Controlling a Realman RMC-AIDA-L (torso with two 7-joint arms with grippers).
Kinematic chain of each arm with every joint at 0, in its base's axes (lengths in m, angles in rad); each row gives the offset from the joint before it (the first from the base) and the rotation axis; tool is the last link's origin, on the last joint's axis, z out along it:
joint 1: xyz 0 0 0.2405 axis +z
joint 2: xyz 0 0 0 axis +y
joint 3: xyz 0 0 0.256 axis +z
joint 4: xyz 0 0 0 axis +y
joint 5: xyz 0 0 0.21 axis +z
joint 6: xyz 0 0 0 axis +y
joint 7: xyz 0 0 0.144 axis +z
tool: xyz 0 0 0
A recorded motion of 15 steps. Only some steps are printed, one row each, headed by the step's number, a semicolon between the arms.
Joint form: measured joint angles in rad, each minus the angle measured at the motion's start. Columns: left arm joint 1, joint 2, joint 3, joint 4, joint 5, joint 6, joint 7; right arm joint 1, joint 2, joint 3, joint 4, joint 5, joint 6, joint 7.
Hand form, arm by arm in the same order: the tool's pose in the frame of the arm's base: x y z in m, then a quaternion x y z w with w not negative. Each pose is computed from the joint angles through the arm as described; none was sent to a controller.
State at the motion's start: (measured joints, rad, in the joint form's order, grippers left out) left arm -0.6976 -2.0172 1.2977 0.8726 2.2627 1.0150 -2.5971; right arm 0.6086 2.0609 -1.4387 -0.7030 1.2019 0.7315 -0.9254
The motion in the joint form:
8: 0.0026 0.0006 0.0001 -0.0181 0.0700 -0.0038 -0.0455; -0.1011 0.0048 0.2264 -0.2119 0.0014 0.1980 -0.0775
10: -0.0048 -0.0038 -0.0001 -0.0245 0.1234 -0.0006 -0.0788; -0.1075 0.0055 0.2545 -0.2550 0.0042 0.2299 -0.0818
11: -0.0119 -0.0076 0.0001 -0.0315 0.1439 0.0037 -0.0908; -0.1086 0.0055 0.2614 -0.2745 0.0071 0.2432 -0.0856
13: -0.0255 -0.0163 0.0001 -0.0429 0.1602 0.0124 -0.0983; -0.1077 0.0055 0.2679 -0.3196 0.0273 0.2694 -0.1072
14: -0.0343 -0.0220 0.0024 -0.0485 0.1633 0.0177 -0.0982; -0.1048 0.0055 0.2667 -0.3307 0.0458 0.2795 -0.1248
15: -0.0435 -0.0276 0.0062 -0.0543 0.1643 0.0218 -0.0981; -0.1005 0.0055 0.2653 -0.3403 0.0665 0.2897 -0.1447
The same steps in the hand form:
8: -0.2236 0.4190 -0.0160 -0.83781 -0.48243 -0.00552 0.25554; 0.2360 0.3989 -0.0066 -0.86044 0.40312 0.15763 0.26887
10: -0.2275 0.4186 -0.0171 -0.83273 -0.48719 0.01306 0.26273; 0.2294 0.4001 0.0038 -0.86230 0.39235 0.17096 0.27070
11: -0.2280 0.4181 -0.0193 -0.83163 -0.48888 0.02145 0.26254; 0.2252 0.4007 0.0076 -0.86482 0.38470 0.17589 0.27048
13: -0.2254 0.4172 -0.0244 -0.83303 -0.48919 0.02942 0.25669; 0.2119 0.4023 0.0153 -0.87343 0.35903 0.18960 0.26882
14: -0.2223 0.4166 -0.0282 -0.83563 -0.48733 0.03248 0.25136; 0.2056 0.4028 0.0167 -0.87786 0.34670 0.19694 0.26528
15: -0.2188 0.4160 -0.0321 -0.83844 -0.48511 0.03497 0.24588; 0.1988 0.4033 0.0180 -0.88242 0.33332 0.20493 0.26121

